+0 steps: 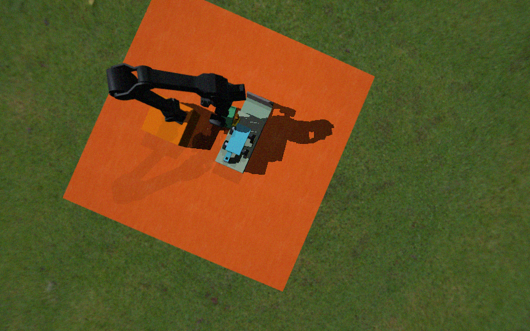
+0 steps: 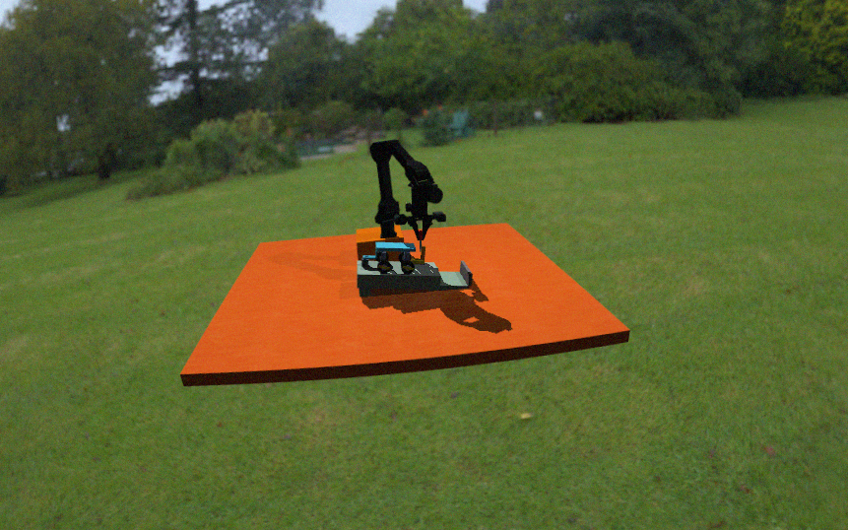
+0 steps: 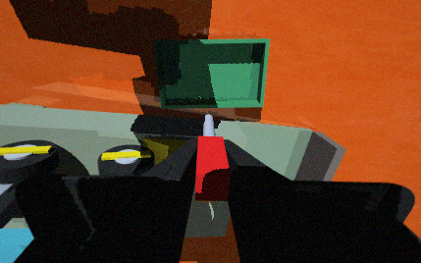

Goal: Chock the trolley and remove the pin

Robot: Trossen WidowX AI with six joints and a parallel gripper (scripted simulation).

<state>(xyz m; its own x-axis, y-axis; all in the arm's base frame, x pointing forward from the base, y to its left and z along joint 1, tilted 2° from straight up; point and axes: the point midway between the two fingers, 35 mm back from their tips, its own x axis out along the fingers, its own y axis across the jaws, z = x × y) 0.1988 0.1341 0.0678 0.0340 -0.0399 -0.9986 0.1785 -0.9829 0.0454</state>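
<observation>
Right now my gripper tip is 14 cm above the green tray and 2 cm past it. Also, from my gripper tip: yellow chock (5 cm below, 5 cm ahead, 2 cm to the right); blue trolley (12 cm ahead, 10 cm to the right, 2 cm below); stop pin (right at my gripper tip).
</observation>
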